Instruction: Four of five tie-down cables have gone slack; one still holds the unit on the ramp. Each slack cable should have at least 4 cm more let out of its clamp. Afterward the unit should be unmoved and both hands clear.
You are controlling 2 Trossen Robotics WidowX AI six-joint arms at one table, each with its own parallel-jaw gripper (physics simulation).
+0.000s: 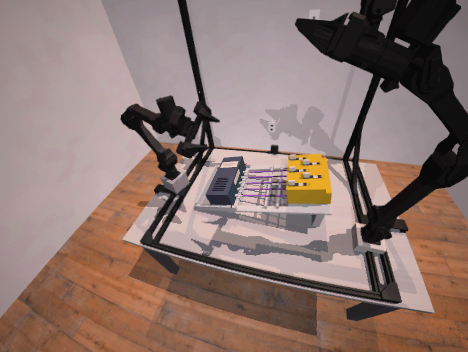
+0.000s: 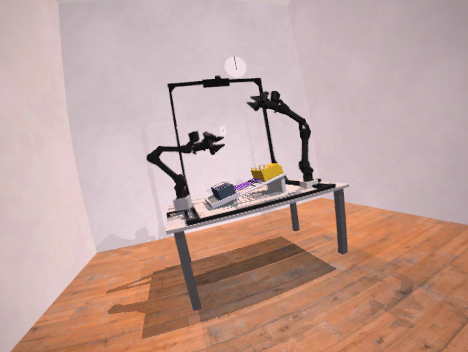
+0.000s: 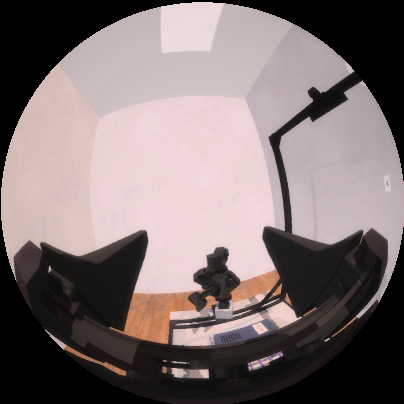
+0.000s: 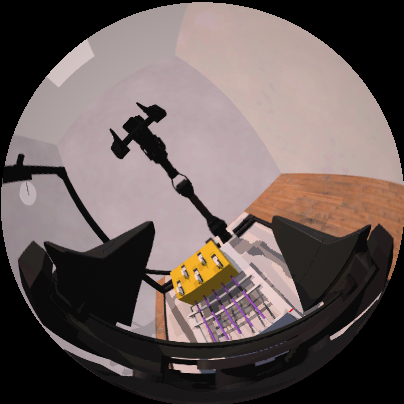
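Observation:
The dark blue unit (image 1: 225,182) (image 2: 223,191) (image 3: 245,334) sits on the low end of the white ramp (image 1: 320,210). Purple cables (image 1: 275,195) (image 4: 247,297) run from it to a yellow block (image 1: 317,192) (image 2: 270,171) (image 4: 206,270) at the high end, with small white clamps on top. Which cables are slack cannot be told. My left gripper (image 2: 252,102) (image 3: 206,235) (image 4: 122,115) is open and empty, high above the yellow block's side. My right gripper (image 1: 212,134) (image 2: 223,141) is open and empty, above the unit's end and apart from it.
A black frame stands around the table (image 1: 185,235), with tall posts (image 1: 192,50) behind the ramp, a crossbar (image 2: 192,84) overhead and a low rail (image 1: 260,271) along the front. White crossbars lie under the cables. Arm shadows fall in front of the ramp.

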